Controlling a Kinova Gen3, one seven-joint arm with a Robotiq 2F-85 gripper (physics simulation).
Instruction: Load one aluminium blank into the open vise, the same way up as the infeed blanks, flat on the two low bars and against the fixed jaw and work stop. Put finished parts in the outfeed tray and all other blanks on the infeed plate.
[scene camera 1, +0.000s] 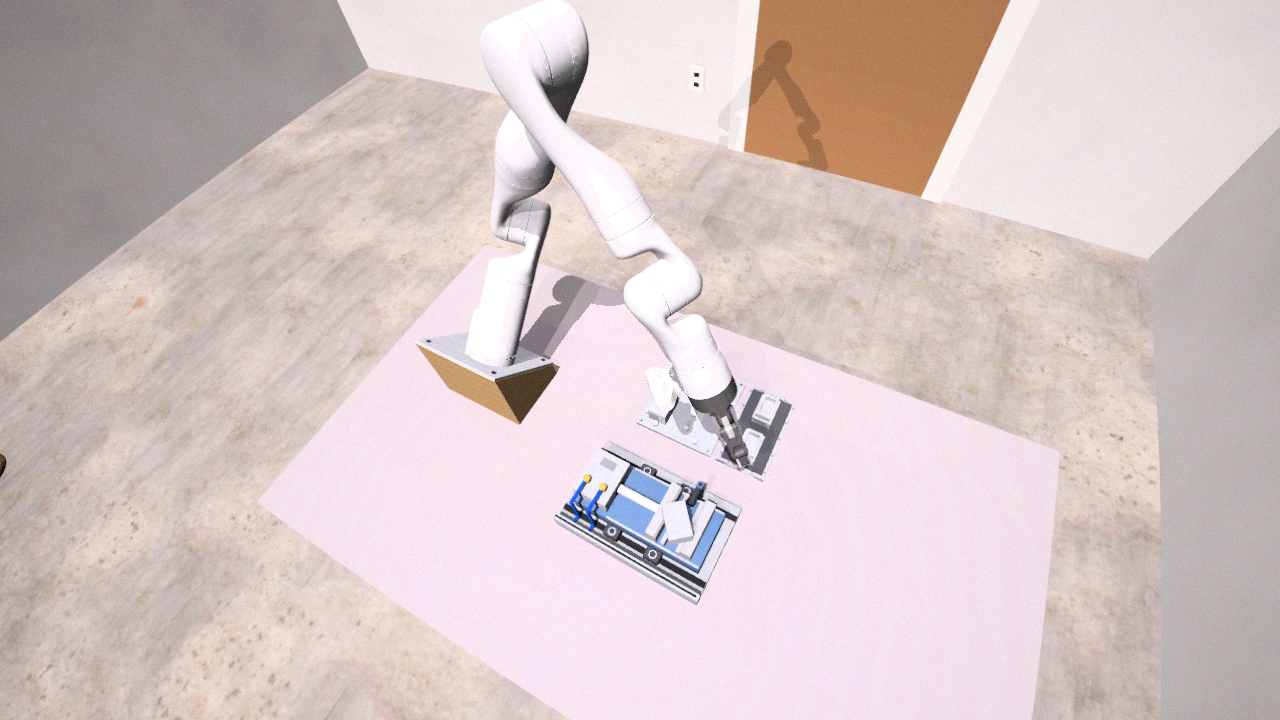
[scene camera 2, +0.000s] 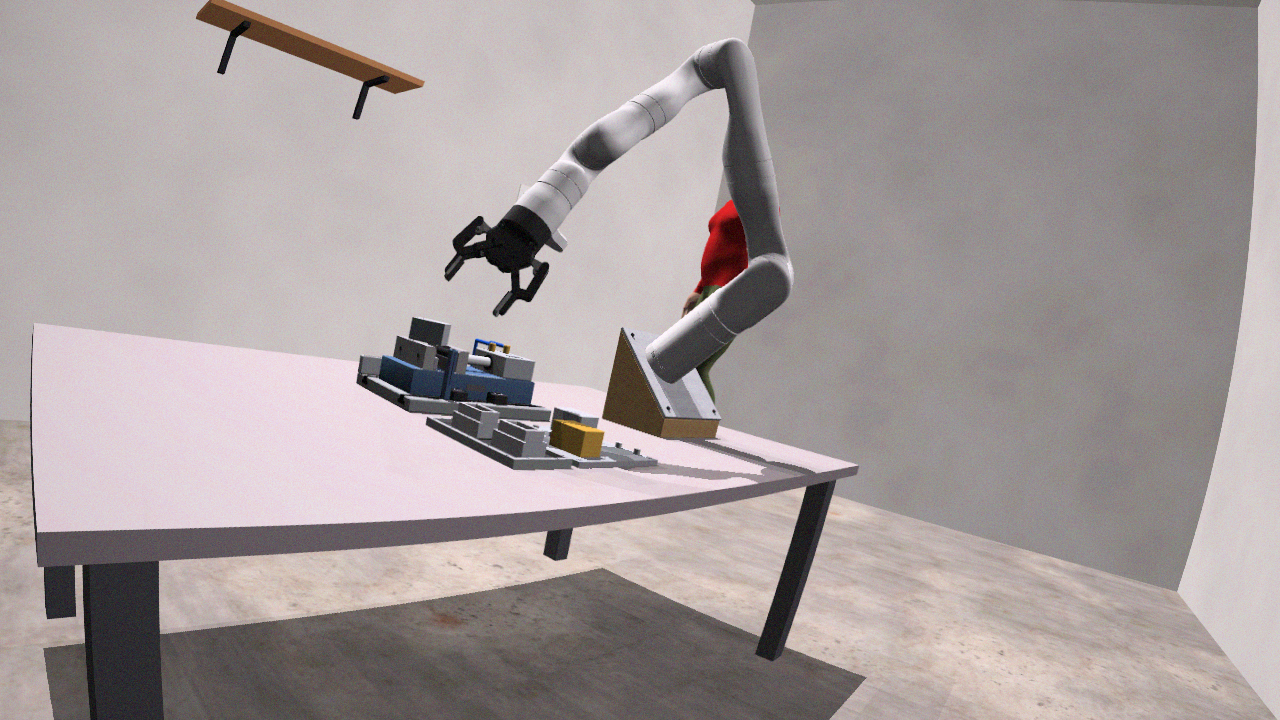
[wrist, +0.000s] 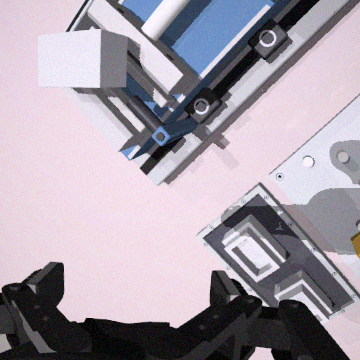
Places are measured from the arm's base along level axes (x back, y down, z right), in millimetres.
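Pixels of known places: gripper, fingertip midpoint: (scene camera 1: 738, 444) (scene camera 2: 469, 296) (wrist: 136, 282); arm's base at its link origin: (scene camera 1: 492, 357) (scene camera 2: 661, 364).
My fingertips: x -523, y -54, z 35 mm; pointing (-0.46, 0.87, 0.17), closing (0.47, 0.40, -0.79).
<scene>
For each thing: its top centre in the pictures, then the offset to it from my fingertips. "spot": a spot on its surface instead.
- plain grey blank at its top centre: (wrist: 65, 59) (scene camera 2: 432, 320) (scene camera 1: 676, 519) dx +57, dy +51, dz +140 mm
- blue vise at its top centre: (scene camera 2: 462, 345) (scene camera 1: 645, 502) dx +123, dy +84, dz +122 mm
- infeed plate at its top centre: (scene camera 2: 572, 442) (scene camera 1: 692, 402) dx +125, dy +175, dz -142 mm
- orange block at its top centre: (scene camera 2: 579, 425) dx +76, dy +139, dz -182 mm
- blue stop post at a spot on its surface: (wrist: 161, 136) (scene camera 1: 699, 483) spot: dx +45, dy +84, dz +56 mm
A plain grey blank (scene camera 1: 678, 521) (scene camera 2: 429, 331) (wrist: 70, 60) lies askew across the tops of the jaws of the blue vise (scene camera 1: 628, 512) (scene camera 2: 510, 387) (wrist: 215, 47), not down between them. My gripper (scene camera 1: 741, 462) (scene camera 2: 473, 295) (wrist: 136, 282) is open and empty, high above the table, beside the vise on the tray side. Two finished parts (scene camera 1: 766, 408) (scene camera 2: 520, 437) (wrist: 252, 255) sit in the dark outfeed tray (scene camera 1: 776, 438) (wrist: 312, 265). A grey blank (scene camera 2: 574, 415) stands on the infeed plate (scene camera 1: 689, 438) (wrist: 325, 137), partly hidden by an orange block.
The orange block (scene camera 2: 577, 438) (wrist: 357, 246) stands on the infeed plate. A blue stop post (scene camera 1: 698, 490) (wrist: 161, 136) rises at the vise's side. Blue levers with yellow knobs (scene camera 1: 588, 490) stand at its other end. A person in red (scene camera 2: 723, 250) stands behind the arm.
</scene>
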